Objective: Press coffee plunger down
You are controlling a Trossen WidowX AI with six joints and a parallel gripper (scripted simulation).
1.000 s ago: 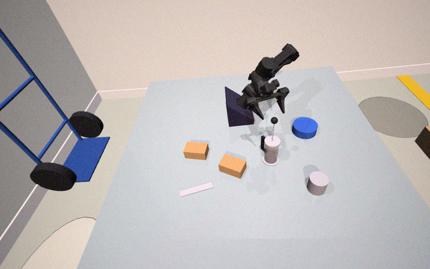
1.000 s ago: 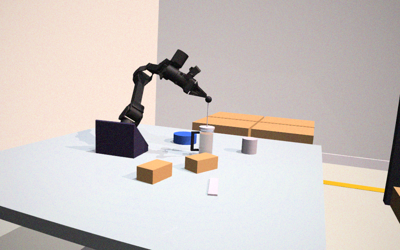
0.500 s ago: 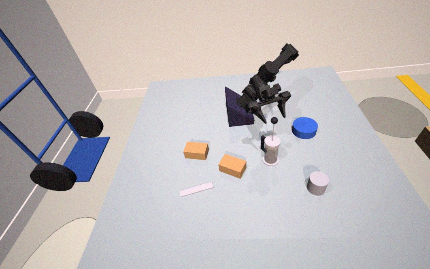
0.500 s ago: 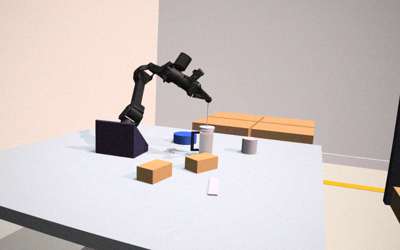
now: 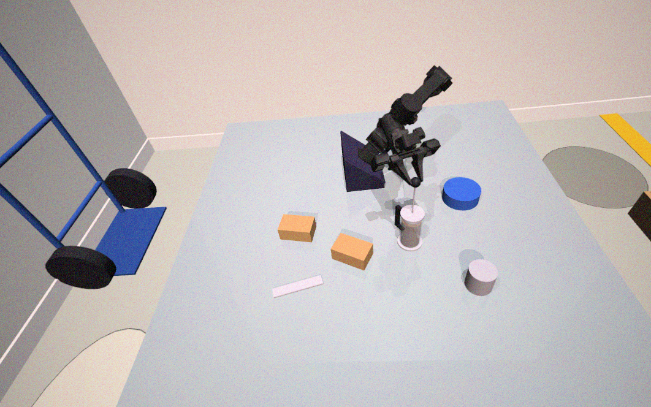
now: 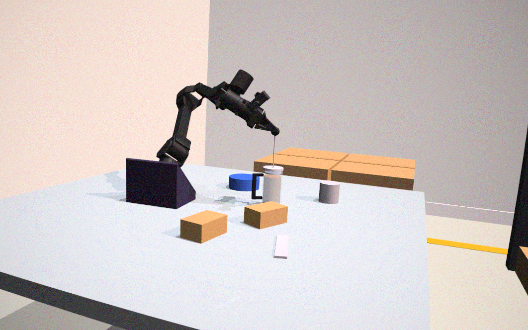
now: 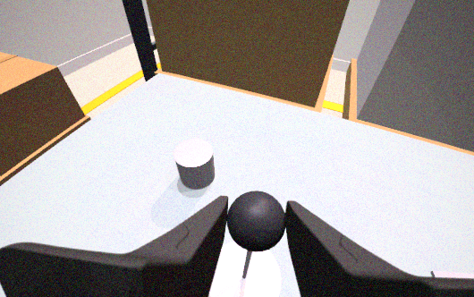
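My gripper tip is now 2 cm past the coffee press, 1 cm to the left of it and 13 cm above it. Also, from my gripper tip: blue disc (19 cm behind, 19 cm to the left, 23 cm below).
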